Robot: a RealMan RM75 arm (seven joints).
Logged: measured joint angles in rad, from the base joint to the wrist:
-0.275 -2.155 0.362 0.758 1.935 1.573 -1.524
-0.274 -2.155 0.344 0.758 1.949 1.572 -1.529
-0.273 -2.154 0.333 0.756 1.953 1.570 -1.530
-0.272 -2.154 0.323 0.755 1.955 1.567 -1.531
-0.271 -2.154 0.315 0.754 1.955 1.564 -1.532
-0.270 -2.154 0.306 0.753 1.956 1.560 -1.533
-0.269 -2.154 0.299 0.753 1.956 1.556 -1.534
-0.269 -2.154 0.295 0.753 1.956 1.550 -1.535
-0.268 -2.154 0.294 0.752 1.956 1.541 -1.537
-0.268 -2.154 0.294 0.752 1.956 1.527 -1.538
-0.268 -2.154 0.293 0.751 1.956 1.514 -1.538
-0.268 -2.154 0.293 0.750 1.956 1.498 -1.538
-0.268 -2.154 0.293 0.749 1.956 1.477 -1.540
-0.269 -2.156 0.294 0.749 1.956 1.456 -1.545
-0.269 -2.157 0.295 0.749 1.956 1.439 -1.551
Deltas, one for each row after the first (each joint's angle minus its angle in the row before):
0.001 0.000 -0.018 0.000 0.014 -0.001 -0.005
0.001 0.001 -0.011 -0.002 0.004 -0.002 -0.001
0.001 0.000 -0.010 -0.001 0.002 -0.003 -0.001
0.001 0.000 -0.008 -0.001 0.000 -0.003 -0.001
0.001 0.000 -0.009 -0.001 0.001 -0.004 -0.001
0.001 0.000 -0.007 0.000 0.000 -0.004 -0.001
0.000 0.000 -0.004 0.000 0.000 -0.006 -0.001
0.001 0.000 -0.001 -0.001 0.000 -0.009 -0.002
0.000 0.000 0.000 0.000 0.000 -0.014 -0.001
0.000 0.000 -0.001 -0.001 0.000 -0.013 0.000
0.000 0.000 0.000 -0.001 0.000 -0.016 0.000
0.000 0.000 0.000 -0.001 0.000 -0.021 -0.002
-0.001 -0.002 0.001 0.000 0.000 -0.021 -0.005
0.000 -0.001 0.001 0.000 0.000 -0.017 -0.006

